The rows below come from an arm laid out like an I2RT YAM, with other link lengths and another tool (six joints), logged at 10 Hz.
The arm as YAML. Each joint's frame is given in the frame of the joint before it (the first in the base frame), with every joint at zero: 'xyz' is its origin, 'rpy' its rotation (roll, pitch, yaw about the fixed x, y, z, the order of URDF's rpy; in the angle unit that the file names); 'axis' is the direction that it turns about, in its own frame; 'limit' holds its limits. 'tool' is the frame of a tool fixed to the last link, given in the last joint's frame.
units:
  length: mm
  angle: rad
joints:
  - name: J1
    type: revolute
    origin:
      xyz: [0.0, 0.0, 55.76]
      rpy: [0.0, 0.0, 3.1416]
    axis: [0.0, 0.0, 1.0]
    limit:
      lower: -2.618
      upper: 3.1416
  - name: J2
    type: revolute
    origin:
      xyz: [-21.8, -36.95, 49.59]
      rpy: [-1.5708, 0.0, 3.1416]
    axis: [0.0, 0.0, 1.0]
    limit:
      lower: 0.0
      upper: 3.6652
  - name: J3
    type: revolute
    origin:
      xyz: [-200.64, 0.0, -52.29]
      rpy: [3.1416, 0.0, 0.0]
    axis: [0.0, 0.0, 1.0]
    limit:
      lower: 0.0
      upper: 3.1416
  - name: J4
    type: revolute
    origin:
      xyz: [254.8, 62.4, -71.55]
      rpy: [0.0, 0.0, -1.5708]
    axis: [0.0, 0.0, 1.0]
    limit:
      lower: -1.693
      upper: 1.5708
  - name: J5
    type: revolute
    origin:
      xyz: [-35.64, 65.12, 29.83]
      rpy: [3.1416, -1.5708, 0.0]
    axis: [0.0, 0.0, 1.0]
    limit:
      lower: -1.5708
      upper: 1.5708
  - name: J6
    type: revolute
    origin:
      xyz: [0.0, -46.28, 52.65]
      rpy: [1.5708, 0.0, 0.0]
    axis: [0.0, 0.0, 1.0]
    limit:
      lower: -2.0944
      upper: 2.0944
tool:
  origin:
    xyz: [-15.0, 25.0, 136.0]
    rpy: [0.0, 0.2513, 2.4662]
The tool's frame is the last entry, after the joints.
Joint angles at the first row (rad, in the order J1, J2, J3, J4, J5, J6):
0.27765 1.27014 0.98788 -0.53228 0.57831 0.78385
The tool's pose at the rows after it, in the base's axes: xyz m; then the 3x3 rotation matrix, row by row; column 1 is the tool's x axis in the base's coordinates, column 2 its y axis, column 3 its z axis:
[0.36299 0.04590 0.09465], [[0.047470 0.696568 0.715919], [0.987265 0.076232 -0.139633], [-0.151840 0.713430 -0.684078]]
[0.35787 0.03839 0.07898], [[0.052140 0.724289 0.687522], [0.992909 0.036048 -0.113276], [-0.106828 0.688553 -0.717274]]
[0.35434 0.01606 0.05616], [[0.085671 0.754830 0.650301], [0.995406 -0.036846 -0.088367], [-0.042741 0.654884 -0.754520]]
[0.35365 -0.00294 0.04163], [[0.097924 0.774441 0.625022], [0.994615 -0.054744 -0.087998], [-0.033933 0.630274 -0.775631]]
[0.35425 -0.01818 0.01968], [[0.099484 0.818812 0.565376], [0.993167 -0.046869 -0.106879], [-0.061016 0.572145 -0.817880]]
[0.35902 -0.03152 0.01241], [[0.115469 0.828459 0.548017], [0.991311 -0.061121 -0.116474], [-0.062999 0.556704 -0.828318]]
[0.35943 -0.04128 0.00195], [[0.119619 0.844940 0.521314], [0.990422 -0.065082 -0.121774], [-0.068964 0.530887 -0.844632]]
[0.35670 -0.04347 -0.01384], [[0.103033 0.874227 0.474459], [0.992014 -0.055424 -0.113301], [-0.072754 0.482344 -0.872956]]
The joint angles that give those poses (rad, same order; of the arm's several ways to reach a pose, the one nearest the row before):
0.25933 1.26860 0.98023 -0.55065 0.57378 0.80069
0.21032 1.26093 0.94351 -0.55223 0.50646 0.80840
0.09847 1.26244 0.88983 -0.52624 0.40208 0.79618
0.02010 1.28234 0.86519 -0.49557 0.35135 0.75034
-0.02580 1.37708 0.88809 -0.48168 0.34360 0.70273
-0.06880 1.42950 0.91266 -0.46493 0.32991 0.67966
-0.09964 1.47710 0.92651 -0.45404 0.32062 0.65508
-0.11043 1.54145 0.94640 -0.45867 0.31144 0.63205

